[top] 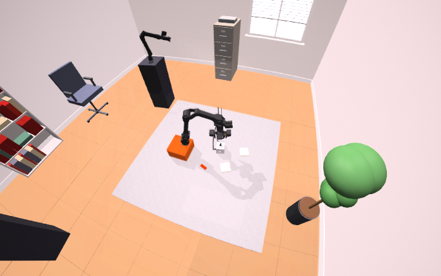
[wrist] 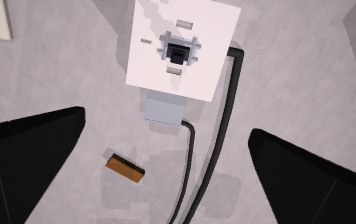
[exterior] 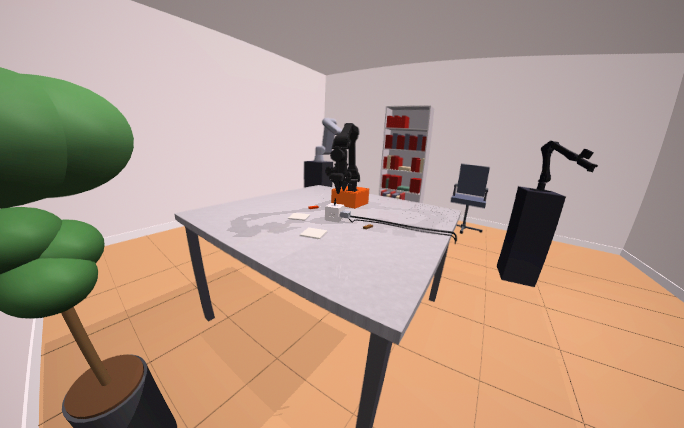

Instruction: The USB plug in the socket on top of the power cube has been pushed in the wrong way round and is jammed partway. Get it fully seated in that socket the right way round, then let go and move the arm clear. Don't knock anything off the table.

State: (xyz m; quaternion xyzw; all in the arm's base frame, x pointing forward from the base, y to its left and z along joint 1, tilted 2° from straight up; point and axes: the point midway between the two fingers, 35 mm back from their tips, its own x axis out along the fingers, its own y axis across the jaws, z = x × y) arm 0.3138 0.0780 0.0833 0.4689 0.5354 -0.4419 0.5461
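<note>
My gripper tip is now 10 mm short of the black usb plug, 30 mm to the left of it and 60 mm above it. Also, from my gripper tip: red block (110 mm behind, 240 mm to the right, 140 mm below); then usb socket (30 mm to the right, 80 mm below); then brown block (20 mm ahead, 170 mm to the left, 140 mm below).
</note>
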